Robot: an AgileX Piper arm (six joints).
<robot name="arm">
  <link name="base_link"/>
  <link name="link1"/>
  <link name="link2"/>
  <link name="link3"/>
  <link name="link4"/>
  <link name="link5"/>
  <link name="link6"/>
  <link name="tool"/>
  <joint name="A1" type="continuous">
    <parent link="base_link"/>
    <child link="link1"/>
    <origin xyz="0 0 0.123" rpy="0 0 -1.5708"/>
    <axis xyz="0 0 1"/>
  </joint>
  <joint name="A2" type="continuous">
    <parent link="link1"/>
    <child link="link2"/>
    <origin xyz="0 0 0" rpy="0 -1.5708 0"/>
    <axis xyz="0 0 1"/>
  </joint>
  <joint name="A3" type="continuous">
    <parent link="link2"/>
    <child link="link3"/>
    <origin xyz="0.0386 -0.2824 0" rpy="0 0 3.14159"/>
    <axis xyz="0 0 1"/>
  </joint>
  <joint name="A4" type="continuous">
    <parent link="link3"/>
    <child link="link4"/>
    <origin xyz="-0.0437 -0.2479 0" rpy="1.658 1.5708 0"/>
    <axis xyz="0 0 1"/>
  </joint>
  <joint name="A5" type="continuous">
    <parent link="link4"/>
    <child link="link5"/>
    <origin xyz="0 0 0" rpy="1.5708 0 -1.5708"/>
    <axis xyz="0 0 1"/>
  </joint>
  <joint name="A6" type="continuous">
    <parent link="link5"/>
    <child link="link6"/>
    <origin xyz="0 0.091 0" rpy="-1.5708 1.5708 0"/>
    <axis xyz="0 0 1"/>
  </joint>
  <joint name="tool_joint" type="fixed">
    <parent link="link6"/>
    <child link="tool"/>
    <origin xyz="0 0 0" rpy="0 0 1.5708"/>
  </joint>
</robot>
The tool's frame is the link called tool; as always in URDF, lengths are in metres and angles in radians. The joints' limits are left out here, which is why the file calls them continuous.
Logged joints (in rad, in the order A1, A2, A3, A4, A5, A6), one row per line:
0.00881, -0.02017, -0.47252, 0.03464, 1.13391, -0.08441
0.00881, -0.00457, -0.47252, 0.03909, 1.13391, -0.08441
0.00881, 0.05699, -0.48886, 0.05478, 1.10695, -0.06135
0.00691, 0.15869, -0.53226, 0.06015, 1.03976, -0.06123
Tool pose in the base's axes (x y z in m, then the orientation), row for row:
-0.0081, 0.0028, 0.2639, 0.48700, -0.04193, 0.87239, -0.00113
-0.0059, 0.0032, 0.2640, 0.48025, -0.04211, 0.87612, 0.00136
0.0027, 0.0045, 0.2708, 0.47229, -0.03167, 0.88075, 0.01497
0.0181, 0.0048, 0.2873, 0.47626, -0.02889, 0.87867, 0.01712
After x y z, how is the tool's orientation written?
As a quaternion, w x y z.
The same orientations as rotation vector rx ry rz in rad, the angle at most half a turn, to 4 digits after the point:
-0.1020, 2.1218, -0.0027
-0.1027, 2.1372, 0.0033
-0.0775, 2.1561, 0.0366
-0.0706, 2.1472, 0.0418

